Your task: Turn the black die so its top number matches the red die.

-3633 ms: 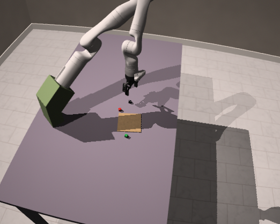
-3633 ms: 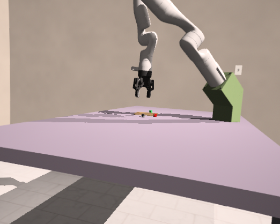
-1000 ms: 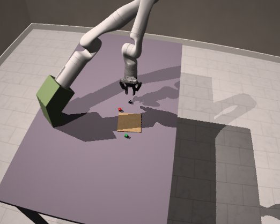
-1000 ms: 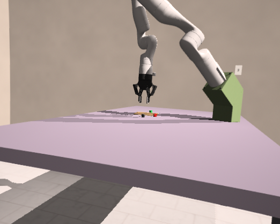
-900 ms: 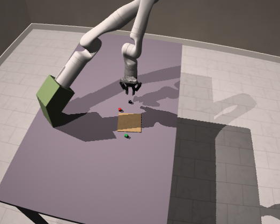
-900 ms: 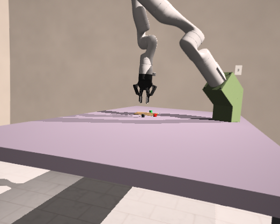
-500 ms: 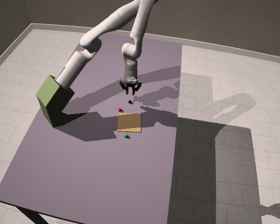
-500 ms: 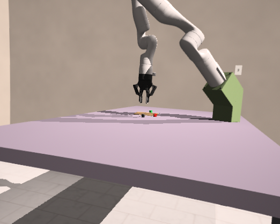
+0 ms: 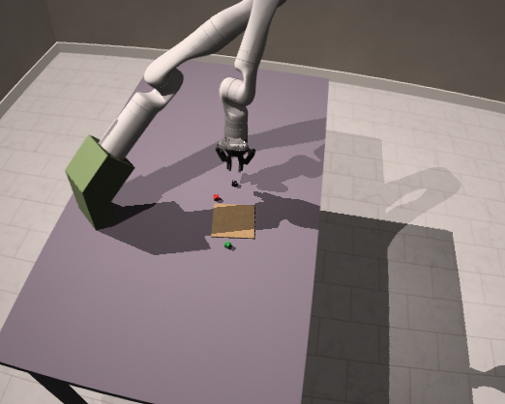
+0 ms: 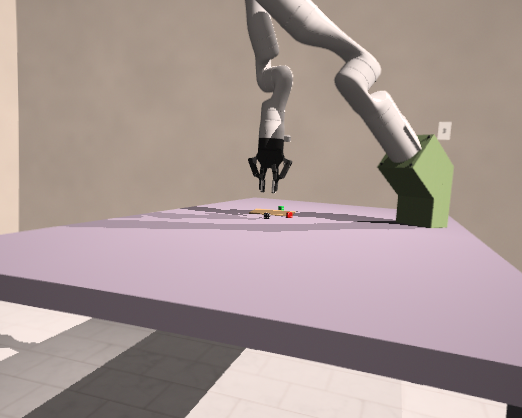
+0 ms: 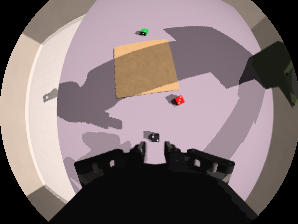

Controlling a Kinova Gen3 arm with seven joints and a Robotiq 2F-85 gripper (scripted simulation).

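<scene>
The black die is 9 cm below my hand. The rest, counted from my hand: tan mat 15 cm to the right, 9 cm below, 6 cm ahead; then green die 26 cm to the right, 9 cm below, 8 cm ahead; then red die 9 cm to the right, 9 cm below, 3 cm behind.
</scene>
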